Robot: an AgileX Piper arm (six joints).
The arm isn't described. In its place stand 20 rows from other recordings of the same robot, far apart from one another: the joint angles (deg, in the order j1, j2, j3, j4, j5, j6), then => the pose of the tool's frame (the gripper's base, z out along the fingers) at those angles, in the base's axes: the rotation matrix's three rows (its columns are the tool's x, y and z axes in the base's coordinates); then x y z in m.
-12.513, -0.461, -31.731, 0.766, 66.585, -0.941 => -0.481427, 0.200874, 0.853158; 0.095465, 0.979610, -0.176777; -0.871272, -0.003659, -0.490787; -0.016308, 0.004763, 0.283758
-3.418, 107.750, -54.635, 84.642, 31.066, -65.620 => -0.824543, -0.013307, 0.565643; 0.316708, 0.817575, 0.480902; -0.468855, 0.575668, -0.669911; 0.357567, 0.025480, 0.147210
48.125, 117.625, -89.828, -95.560, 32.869, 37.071 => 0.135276, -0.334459, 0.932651; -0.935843, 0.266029, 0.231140; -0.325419, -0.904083, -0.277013; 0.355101, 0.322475, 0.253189
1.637, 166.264, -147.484, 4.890, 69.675, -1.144 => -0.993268, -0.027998, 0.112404; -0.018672, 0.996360, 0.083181; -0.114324, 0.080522, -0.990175; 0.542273, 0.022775, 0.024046
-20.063, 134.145, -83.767, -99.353, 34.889, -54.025 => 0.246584, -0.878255, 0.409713; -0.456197, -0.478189, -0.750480; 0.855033, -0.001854, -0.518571; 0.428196, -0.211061, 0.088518
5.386, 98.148, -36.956, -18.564, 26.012, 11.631 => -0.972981, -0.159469, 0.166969; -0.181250, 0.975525, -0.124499; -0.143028, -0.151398, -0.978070; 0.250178, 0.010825, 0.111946
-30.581, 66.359, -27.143, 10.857, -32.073, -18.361 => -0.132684, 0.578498, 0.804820; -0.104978, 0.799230, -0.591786; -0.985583, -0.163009, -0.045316; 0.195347, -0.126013, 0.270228
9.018, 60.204, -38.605, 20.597, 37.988, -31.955 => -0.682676, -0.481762, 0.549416; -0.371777, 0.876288, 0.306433; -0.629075, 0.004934, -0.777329; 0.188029, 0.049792, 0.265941
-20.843, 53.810, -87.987, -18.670, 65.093, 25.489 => -0.197469, 0.676926, 0.709068; 0.381206, 0.719407, -0.580633; -0.903154, 0.155644, -0.400109; 0.106507, -0.068821, 0.512742
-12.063, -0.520, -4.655, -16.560, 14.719, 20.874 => -0.043836, 0.283785, 0.957885; 0.095226, 0.955628, -0.278758; -0.994490, 0.078996, -0.068914; 0.048233, -0.017046, 0.218700
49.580, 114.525, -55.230, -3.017, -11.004, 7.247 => -0.500749, -0.730638, 0.464132; -0.472722, 0.680012, 0.560462; -0.725110, 0.061246, -0.685904; 0.247473, 0.291984, 0.110680
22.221, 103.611, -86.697, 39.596, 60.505, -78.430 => -0.030352, -0.993694, 0.107941; -0.759874, 0.093097, 0.643369; -0.649361, -0.062494, -0.757908; 0.337415, 0.192375, 0.289143
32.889, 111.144, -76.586, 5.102, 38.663, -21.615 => -0.573168, -0.769250, 0.282369; -0.730705, 0.635760, 0.248757; -0.370875, -0.063749, -0.926492; 0.333738, 0.221835, 0.183562
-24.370, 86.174, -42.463, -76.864, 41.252, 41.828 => -0.954320, 0.235390, 0.184025; -0.000239, 0.615305, -0.788289; -0.298787, -0.752324, -0.587142; 0.225424, -0.166263, 0.214243
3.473, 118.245, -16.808, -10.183, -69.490, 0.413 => -0.444845, -0.231778, 0.865096; -0.081945, 0.972414, 0.218393; -0.891851, 0.026261, -0.451567; 0.239808, 0.029650, 0.060776
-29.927, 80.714, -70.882, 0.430, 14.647, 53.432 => 0.231068, 0.526788, 0.817986; 0.798668, 0.377443, -0.468686; -0.555642, 0.761598, -0.333513; 0.286121, -0.164507, 0.378351
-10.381, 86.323, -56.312, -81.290, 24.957, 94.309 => -0.338077, 0.621848, 0.706406; 0.283905, 0.783022, -0.553420; -0.897275, 0.013454, -0.441268; 0.317029, -0.096662, 0.281034
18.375, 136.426, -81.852, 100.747, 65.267, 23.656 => -0.270616, 0.957632, 0.098526; 0.228008, -0.035675, 0.973005; 0.935296, 0.285775, -0.208694; 0.398575, 0.217960, 0.094052
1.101, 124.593, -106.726, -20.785, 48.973, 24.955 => -0.827442, 0.278068, 0.487871; 0.167390, 0.951430, -0.258381; -0.536023, -0.132131, -0.833799; 0.485783, -0.015030, 0.223252
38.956, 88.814, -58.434, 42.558, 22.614, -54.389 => -0.324637, -0.861412, 0.390614; -0.565065, 0.507815, 0.650250; -0.758493, -0.009627, -0.651610; 0.244517, 0.228129, 0.259215
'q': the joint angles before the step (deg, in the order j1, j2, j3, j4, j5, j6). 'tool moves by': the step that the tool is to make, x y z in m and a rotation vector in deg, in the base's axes. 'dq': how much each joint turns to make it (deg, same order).
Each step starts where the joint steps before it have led.
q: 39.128, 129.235, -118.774, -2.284, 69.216, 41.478
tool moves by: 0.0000, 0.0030, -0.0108, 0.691, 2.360, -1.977
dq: 0.001, 1.259, 0.002, 1.564, 0.181, 1.868
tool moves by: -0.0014, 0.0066, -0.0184, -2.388, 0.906, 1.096
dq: 0.925, 2.158, 0.011, -1.275, 0.051, 0.001
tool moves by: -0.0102, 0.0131, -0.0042, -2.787, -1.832, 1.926
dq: 2.563, 0.538, -0.011, -3.592, 0.015, 1.234
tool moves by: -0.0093, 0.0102, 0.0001, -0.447, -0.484, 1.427
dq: 1.744, -0.004, 0.011, -0.755, -0.007, 0.452
